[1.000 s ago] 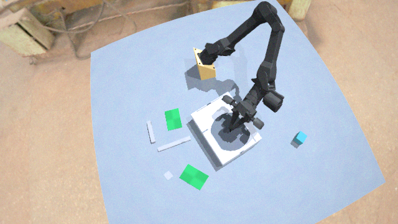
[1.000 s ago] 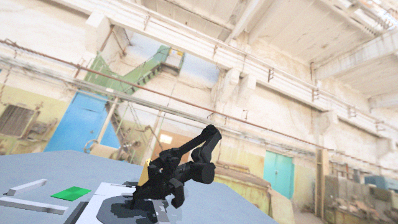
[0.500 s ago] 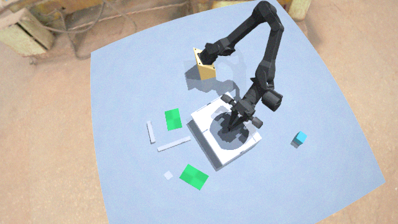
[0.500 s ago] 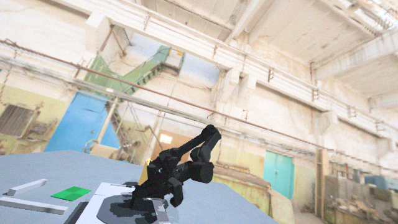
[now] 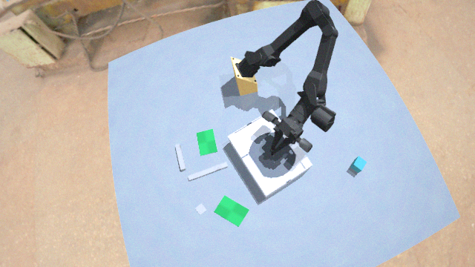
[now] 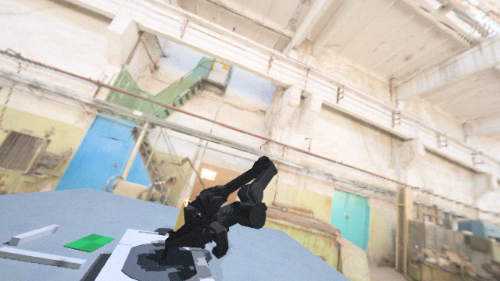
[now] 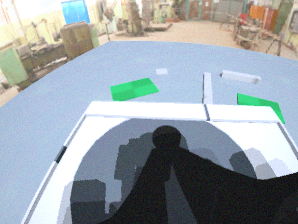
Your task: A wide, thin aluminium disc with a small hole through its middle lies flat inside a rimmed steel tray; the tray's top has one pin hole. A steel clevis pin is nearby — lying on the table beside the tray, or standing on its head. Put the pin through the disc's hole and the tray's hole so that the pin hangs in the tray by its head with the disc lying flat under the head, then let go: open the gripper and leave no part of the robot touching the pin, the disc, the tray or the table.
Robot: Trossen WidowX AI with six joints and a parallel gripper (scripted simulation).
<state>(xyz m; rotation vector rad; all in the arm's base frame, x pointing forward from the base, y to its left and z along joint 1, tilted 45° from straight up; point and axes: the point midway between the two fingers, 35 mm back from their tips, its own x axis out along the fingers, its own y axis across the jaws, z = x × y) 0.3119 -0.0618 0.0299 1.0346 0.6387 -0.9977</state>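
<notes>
Now: gripper tip 20 mm past the white steel tray and 40 mm above it. Round my gripper tip: cyan cube: 170 mm ahead, 280 mm to the left, 70 mm below; then steel clevis pin: right at my gripper tip; then grey aluminium disc: 30 mm below.
</notes>
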